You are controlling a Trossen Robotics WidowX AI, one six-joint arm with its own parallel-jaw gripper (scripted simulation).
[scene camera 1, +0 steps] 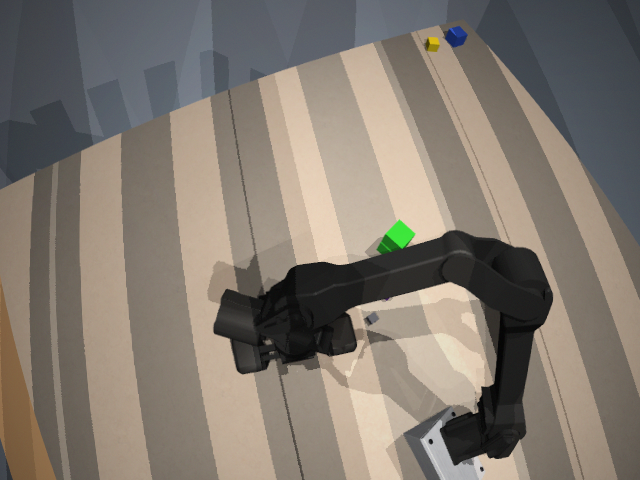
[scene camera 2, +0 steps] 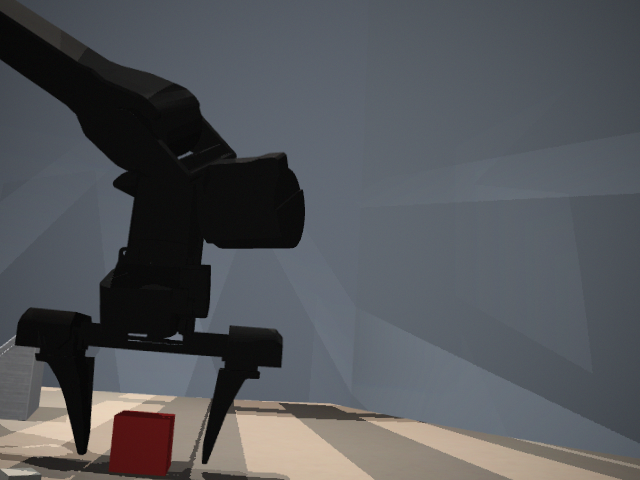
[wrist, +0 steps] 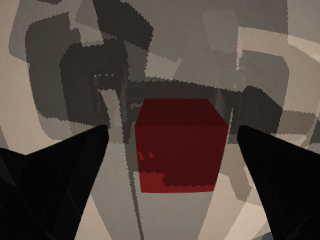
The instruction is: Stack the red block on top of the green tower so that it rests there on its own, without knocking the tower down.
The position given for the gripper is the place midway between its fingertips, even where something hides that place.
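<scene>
A red block point(wrist: 180, 142) is present. The gripper point(scene camera 2: 143, 459) is open and holds nothing; scene camera 1 also shows the gripper point(scene camera 1: 293, 349), as does the wrist view, with the gripper point(wrist: 174, 132).
</scene>
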